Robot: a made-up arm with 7 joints.
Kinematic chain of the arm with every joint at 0, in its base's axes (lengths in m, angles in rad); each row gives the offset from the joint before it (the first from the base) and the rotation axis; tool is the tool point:
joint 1: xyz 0 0 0.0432 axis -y
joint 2: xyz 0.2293 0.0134 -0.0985 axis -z
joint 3: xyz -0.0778 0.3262 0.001 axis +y
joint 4: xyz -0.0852 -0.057 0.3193 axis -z
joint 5: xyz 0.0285 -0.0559 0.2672 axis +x
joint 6: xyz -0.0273 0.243 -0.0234 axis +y
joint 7: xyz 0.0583 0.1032 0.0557 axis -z
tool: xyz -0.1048 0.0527 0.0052
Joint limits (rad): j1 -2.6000..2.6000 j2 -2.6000..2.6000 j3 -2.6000..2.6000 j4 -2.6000..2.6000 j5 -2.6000..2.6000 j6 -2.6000..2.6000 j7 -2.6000..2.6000
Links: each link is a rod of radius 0.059 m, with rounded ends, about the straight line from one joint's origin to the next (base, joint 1, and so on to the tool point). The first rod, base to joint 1, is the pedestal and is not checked.
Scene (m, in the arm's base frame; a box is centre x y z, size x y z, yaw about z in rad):
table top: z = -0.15
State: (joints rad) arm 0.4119 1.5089 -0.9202 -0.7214 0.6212 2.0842 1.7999
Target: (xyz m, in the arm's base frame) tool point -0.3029 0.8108 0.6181
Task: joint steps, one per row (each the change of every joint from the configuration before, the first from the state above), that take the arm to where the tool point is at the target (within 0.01 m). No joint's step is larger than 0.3 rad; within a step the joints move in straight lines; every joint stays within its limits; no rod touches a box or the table.
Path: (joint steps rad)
1: 0.1417 -0.1735 0.2156 -0.0821 0.1085 0.0409 0.0074
2: 0.1418 -0.1734 0.2156 -0.0820 0.1085 0.0409 0.0073
3: 0.1417 -0.1735 0.2156 -0.0821 0.1085 0.0408 0.0074

